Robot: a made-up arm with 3 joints. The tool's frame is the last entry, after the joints.
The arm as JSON. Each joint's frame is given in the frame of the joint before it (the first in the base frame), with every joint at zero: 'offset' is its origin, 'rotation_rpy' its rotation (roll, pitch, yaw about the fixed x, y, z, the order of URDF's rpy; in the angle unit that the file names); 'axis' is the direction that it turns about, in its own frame. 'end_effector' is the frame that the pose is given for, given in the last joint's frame.
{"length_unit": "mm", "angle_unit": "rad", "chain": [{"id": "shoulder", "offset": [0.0, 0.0, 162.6], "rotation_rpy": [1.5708, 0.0, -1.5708], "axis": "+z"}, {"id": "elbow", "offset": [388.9, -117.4, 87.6], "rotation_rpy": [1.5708, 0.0, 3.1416], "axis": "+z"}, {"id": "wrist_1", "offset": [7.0, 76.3, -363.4], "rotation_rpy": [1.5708, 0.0, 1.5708], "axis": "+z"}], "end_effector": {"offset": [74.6, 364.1, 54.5], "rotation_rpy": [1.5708, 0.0, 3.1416]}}
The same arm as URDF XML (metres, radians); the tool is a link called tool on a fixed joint. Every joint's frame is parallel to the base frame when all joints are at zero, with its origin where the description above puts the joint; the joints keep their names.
<robot name="arm">
  <joint name="tool_joint" type="fixed">
    <parent link="link3"/>
    <child link="tool"/>
    <origin xyz="-0.0746 0.0545 0.3641" rpy="0 0 0"/>
  </joint>
  <joint name="wrist_1" type="continuous">
    <parent link="link2"/>
    <child link="link3"/>
    <origin xyz="-0.0763 0.007 -0.3634" rpy="0 0 0"/>
    <axis xyz="0 1 0"/>
  </joint>
  <joint name="elbow" type="continuous">
    <parent link="link1"/>
    <child link="link2"/>
    <origin xyz="-0.0876 -0.3889 -0.1174" rpy="0 0 0"/>
    <axis xyz="0 0 1"/>
  </joint>
  <joint name="shoulder" type="continuous">
    <parent link="base"/>
    <child link="link1"/>
    <origin xyz="0 0 0.1626" rpy="0 0 0"/>
    <axis xyz="-1 0 0"/>
  </joint>
  <link name="base"/>
  <link name="link1"/>
  <link name="link2"/>
  <link name="link3"/>
  <link name="tool"/>
</robot>

